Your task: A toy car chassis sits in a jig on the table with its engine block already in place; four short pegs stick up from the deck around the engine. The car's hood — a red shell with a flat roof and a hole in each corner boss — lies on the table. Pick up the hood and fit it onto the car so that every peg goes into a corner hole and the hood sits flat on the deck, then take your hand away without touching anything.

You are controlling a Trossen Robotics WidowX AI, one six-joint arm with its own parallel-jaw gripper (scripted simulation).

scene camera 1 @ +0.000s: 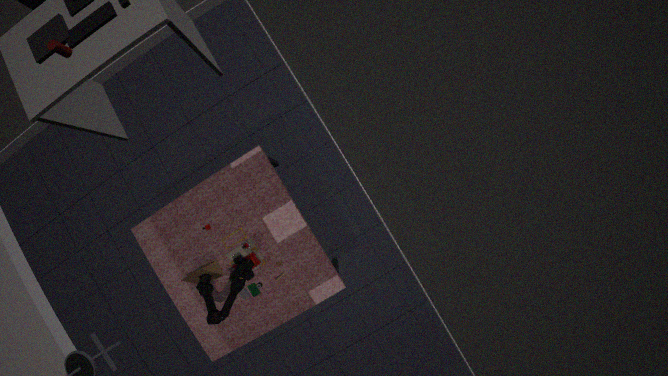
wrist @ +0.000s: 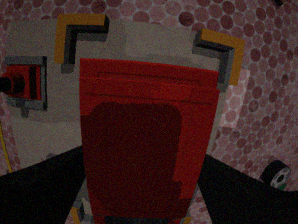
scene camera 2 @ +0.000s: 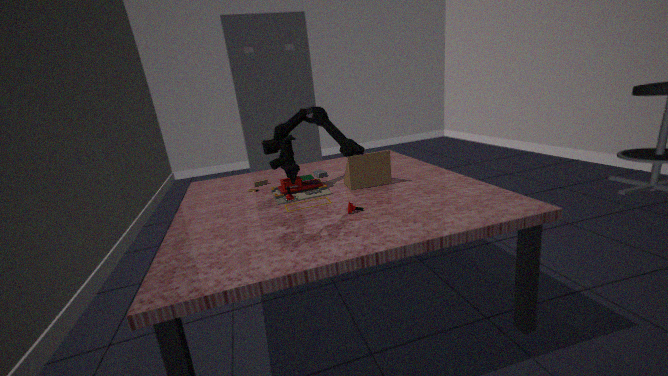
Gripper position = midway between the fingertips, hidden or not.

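I see my gripper (wrist: 143, 154), and it holds a red hood (wrist: 144, 141). There is a grey jig (wrist: 44, 128) in the scene as well.
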